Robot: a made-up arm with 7 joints.
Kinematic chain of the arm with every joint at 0, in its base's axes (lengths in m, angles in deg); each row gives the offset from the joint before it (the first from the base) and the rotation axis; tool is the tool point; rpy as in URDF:
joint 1: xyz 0 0 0.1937 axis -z
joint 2: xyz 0 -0.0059 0.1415 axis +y
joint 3: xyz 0 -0.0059 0.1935 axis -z
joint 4: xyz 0 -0.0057 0.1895 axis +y
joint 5: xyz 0 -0.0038 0.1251 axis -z
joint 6: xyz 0 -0.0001 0.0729 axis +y
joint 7: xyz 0 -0.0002 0.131 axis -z
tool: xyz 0 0 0 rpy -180 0 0
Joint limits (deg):
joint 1: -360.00..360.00
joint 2: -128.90..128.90
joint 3: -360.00..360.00
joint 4: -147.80..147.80
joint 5: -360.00..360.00
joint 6: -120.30..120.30
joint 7: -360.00..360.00
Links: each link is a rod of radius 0.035 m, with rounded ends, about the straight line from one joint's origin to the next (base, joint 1, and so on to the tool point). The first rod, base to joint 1, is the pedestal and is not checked.
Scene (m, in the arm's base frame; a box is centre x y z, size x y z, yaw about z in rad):
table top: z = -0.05
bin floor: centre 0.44 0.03 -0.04 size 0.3 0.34 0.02 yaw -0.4
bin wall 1: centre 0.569 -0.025 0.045 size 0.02 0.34 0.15 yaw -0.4
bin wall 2: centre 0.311 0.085 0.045 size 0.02 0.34 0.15 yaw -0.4
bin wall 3: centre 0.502 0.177 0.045 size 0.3 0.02 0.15 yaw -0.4
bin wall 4: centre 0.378 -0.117 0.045 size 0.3 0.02 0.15 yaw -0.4
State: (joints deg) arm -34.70 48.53 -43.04 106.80 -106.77 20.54 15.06
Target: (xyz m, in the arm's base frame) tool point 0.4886 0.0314 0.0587
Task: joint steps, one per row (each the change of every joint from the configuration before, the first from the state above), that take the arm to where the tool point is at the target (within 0.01 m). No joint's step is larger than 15 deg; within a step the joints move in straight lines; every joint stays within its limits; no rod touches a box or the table.
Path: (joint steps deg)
1: 13.82 3.46 9.20 -4.68 -0.44 -3.25 0.00
2: 13.81 3.46 9.20 -4.69 -0.43 -3.24 0.00
3: 13.82 3.46 9.20 -4.68 -0.44 -3.25 0.00
4: -1.50 13.67 1.84 -8.16 -0.64 -0.72 0.00
5: -1.51 13.66 1.84 -8.16 -0.64 -0.71 0.00

